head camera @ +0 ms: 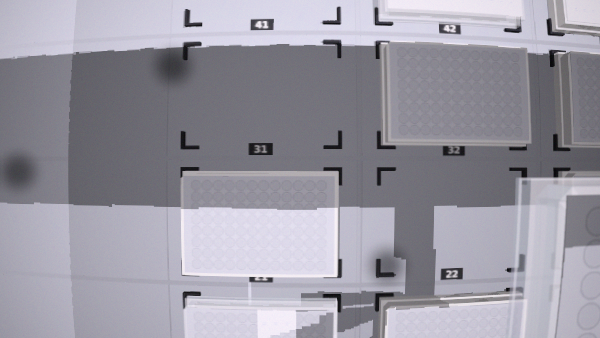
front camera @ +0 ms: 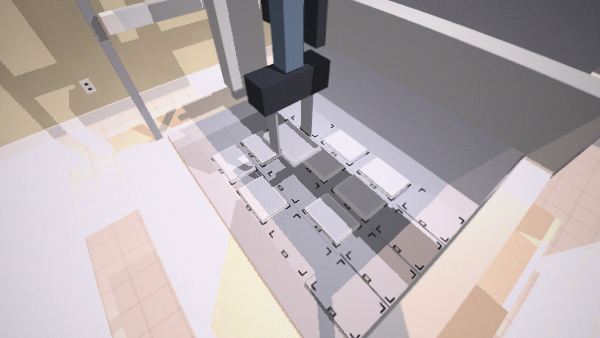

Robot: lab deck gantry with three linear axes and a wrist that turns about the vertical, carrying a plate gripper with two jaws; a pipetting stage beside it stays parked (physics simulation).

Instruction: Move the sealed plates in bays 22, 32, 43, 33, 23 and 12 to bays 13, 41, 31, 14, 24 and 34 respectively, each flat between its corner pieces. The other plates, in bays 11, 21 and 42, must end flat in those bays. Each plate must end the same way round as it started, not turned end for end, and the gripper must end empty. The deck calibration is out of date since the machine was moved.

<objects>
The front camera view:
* my gripper: 291, 141
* clear sealed plate: 296, 146
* bay 13: 306, 250
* bay 24: 390, 274
</objects>
